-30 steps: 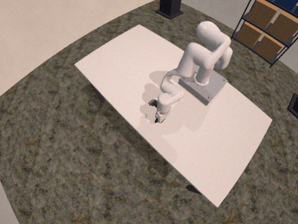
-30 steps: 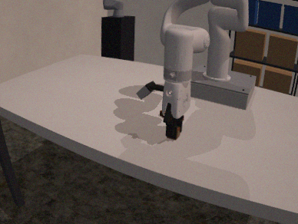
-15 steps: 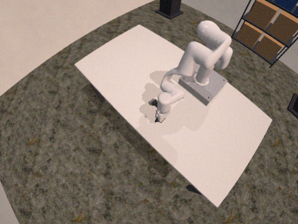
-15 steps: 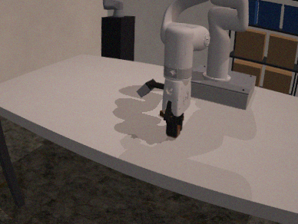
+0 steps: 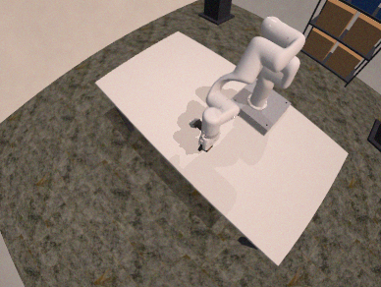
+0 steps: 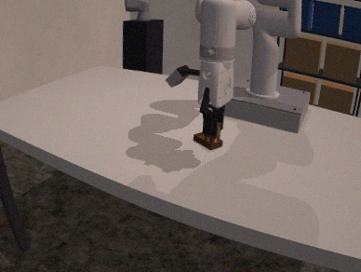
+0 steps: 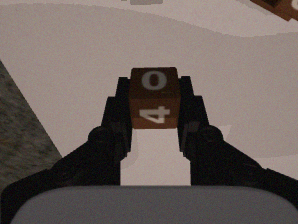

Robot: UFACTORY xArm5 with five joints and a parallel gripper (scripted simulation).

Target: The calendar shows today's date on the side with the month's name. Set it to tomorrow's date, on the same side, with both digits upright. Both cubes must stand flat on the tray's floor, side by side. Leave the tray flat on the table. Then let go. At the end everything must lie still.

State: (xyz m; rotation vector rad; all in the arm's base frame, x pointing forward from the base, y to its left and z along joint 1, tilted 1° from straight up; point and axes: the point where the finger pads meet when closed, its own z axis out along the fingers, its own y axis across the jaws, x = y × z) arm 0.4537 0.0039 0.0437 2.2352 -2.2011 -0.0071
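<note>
Right now my hand is 110 mm past the tray, 60 mm to the left of it and 100 mm above it. Also, from my hand: brown wooden cube (10 mm below).
</note>
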